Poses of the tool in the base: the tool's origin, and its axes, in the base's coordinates. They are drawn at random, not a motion.
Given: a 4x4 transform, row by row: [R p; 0 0 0 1], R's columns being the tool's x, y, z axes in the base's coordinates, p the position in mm. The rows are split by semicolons.
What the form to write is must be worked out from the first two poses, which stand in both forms.
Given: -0.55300, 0.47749, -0.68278, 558.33; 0.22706, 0.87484, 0.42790, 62.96; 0.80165, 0.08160, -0.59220, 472.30; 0, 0, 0, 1
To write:
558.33, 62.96, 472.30
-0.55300, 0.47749, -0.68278
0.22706, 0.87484, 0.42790
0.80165, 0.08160, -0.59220

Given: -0.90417, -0.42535, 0.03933, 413.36; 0.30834, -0.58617, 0.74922, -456.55; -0.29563, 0.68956, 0.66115, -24.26; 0, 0, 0, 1
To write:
413.36, -456.55, -24.26
-0.90417, -0.42535, 0.03933
0.30834, -0.58617, 0.74922
-0.29563, 0.68956, 0.66115

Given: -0.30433, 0.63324, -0.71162, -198.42; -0.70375, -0.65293, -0.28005, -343.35; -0.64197, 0.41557, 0.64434, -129.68; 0, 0, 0, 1
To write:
-198.42, -343.35, -129.68
-0.30433, 0.63324, -0.71162
-0.70375, -0.65293, -0.28005
-0.64197, 0.41557, 0.64434

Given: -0.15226, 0.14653, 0.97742, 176.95; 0.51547, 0.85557, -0.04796, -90.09; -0.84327, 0.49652, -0.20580, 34.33; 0, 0, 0, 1
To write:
176.95, -90.09, 34.33
-0.15226, 0.14653, 0.97742
0.51547, 0.85557, -0.04796
-0.84327, 0.49652, -0.20580

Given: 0.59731, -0.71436, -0.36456, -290.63; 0.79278, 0.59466, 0.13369, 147.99; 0.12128, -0.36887, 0.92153, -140.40; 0, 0, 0, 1
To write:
-290.63, 147.99, -140.40
0.59731, -0.71436, -0.36456
0.79278, 0.59466, 0.13369
0.12128, -0.36887, 0.92153

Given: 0.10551, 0.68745, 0.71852, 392.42; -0.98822, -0.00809, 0.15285, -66.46; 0.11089, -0.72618, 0.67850, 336.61; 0, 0, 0, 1
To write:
392.42, -66.46, 336.61
0.10551, 0.68745, 0.71852
-0.98822, -0.00809, 0.15285
0.11089, -0.72618, 0.67850

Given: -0.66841, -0.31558, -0.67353, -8.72; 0.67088, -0.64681, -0.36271, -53.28; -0.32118, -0.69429, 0.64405, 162.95; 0, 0, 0, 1
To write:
-8.72, -53.28, 162.95
-0.66841, -0.31558, -0.67353
0.67088, -0.64681, -0.36271
-0.32118, -0.69429, 0.64405

